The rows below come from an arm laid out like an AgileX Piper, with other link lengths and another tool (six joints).
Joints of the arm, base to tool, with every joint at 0 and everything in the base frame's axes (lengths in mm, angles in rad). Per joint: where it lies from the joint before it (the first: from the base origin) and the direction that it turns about. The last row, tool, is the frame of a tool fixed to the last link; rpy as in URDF.
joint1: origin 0 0 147.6 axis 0 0 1
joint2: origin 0 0 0 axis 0 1 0
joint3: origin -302.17 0 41.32 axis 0 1 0
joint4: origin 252.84 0 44.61 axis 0.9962 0 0.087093
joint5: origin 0 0 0 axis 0 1 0
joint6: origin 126.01 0 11.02 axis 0.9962 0 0.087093
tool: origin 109.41 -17 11.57 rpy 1.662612 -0.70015 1.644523
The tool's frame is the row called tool.
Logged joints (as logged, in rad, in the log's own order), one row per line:
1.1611 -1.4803 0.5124 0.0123 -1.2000 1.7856
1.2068 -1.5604 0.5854 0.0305 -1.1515 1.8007
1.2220 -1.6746 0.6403 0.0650 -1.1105 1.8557
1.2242 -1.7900 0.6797 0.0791 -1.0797 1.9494
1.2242 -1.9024 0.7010 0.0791 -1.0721 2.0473
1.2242 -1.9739 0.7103 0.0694 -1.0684 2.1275
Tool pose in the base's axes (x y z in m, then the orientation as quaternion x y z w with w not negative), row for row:
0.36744 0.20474 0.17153 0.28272 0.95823 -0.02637 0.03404
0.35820 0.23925 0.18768 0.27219 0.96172 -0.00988 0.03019
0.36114 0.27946 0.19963 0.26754 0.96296 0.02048 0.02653
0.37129 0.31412 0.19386 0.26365 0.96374 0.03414 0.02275
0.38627 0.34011 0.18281 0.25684 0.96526 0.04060 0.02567
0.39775 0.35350 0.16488 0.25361 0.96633 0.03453 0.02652
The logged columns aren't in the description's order. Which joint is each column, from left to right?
Columns, left to right: joint5, joint3, joint1, joint4, joint6, joint2.
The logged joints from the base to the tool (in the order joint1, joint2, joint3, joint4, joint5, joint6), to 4 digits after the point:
0.5124 1.7856 -1.4803 0.0123 1.1611 -1.2000
0.5854 1.8007 -1.5604 0.0305 1.2068 -1.1515
0.6403 1.8557 -1.6746 0.0650 1.2220 -1.1105
0.6797 1.9494 -1.7900 0.0791 1.2242 -1.0797
0.7010 2.0473 -1.9024 0.0791 1.2242 -1.0721
0.7103 2.1275 -1.9739 0.0694 1.2242 -1.0684

